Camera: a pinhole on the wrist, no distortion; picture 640 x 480 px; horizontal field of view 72.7 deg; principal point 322.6 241.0 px. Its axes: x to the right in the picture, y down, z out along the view. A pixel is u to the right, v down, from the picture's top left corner.
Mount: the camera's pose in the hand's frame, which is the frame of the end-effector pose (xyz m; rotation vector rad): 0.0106 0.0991 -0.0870 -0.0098 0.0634 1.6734
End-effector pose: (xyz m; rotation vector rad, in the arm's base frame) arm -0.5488 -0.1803 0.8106 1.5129 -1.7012 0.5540
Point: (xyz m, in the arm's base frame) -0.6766 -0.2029 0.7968
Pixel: 358 276
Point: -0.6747 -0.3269 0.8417
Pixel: 279 47
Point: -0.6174 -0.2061 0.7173
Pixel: 188 438
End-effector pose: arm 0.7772 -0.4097 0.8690 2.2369 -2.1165 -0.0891
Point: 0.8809 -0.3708 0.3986
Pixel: 109 313
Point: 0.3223 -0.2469 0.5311
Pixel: 614 409
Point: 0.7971 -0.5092 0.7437
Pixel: 25 96
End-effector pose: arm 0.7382 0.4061 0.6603 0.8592 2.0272 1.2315
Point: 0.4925 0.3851 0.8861
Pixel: behind the camera
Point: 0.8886 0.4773 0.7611
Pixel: 425 380
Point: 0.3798 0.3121 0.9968
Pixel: behind the camera
